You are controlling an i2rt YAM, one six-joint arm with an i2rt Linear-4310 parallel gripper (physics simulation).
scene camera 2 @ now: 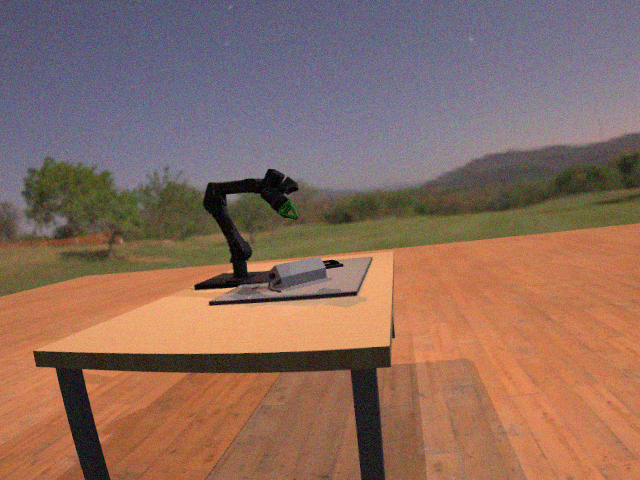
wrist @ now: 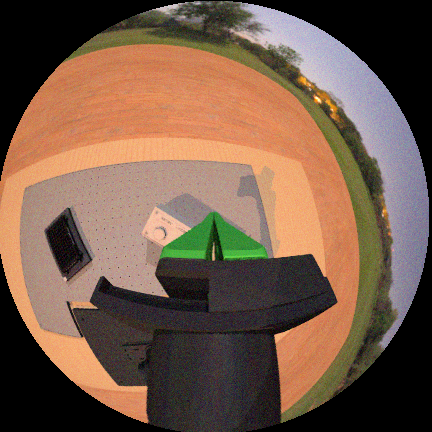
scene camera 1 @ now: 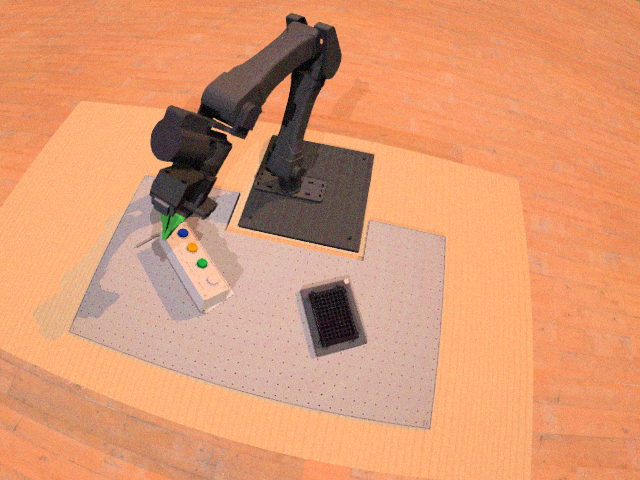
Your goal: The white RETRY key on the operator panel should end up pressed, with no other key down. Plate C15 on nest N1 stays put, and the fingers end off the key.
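Frame: origin at the arm's base, x right, y ahead, z up, level; metres.
Seen in the pictures: gripper, fingertip midpoint: [scene camera 2: 297,218] [wrist: 213,217] [scene camera 1: 164,238]; arm's base, link origin: [scene camera 2: 241,279] [scene camera 1: 290,186].
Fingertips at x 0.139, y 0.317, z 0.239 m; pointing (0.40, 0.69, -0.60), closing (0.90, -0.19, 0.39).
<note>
Offsets run from my fingertips to a thing's top centre. "spot": to the spot under its first point. Level surfaces: height alone.
The white key @[dx -0.045, dy +0.011, dz -0.168 m] [scene camera 1: 212,280] [wrist: 159,233] is at the near end of the operator panel @[dx +0.028, dy -0.018, dz -0.159 m] [scene camera 1: 192,269] [scene camera 2: 299,272] [wrist: 172,236]. How deep it sits cannot be told. The blue key @[dx +0.073, dy -0.082, dz -0.168 m] [scene camera 1: 183,233], orange key @[dx +0.034, dy -0.051, dz -0.168 m] [scene camera 1: 192,247] and green key @[dx -0.006, dy -0.020, dz -0.168 m] [scene camera 1: 202,263] stand in a row behind it; the fingers hide them in the wrist view. My gripper [scene camera 1: 164,238] [scene camera 2: 296,218] [wrist: 213,217] is shut and empty, its green fingertips together. Scene camera 2 shows it well above the panel, apart from it. The dark plate @[dx -0.331, dy +0.016, dz -0.217 m] [scene camera 1: 333,316] [wrist: 63,242] lies in its nest @[spot: dx -0.373, dy +0.009, dz -0.217 m] [scene camera 1: 354,316]; no lettering is legible.
The panel and nest stand on a grey perforated board @[dz -0.243 m] [scene camera 1: 258,330] [scene camera 2: 341,286] [wrist: 115,200], on a wooden table @[dz -0.256 m] [scene camera 1: 480,310] [scene camera 2: 232,330]. The black arm base plate [scene camera 1: 341,196] lies behind the board. A thin cable @[spot: dx +0.200, dy -0.059, dz -0.237 m] [scene camera 1: 147,240] runs from the panel's far end.
</note>
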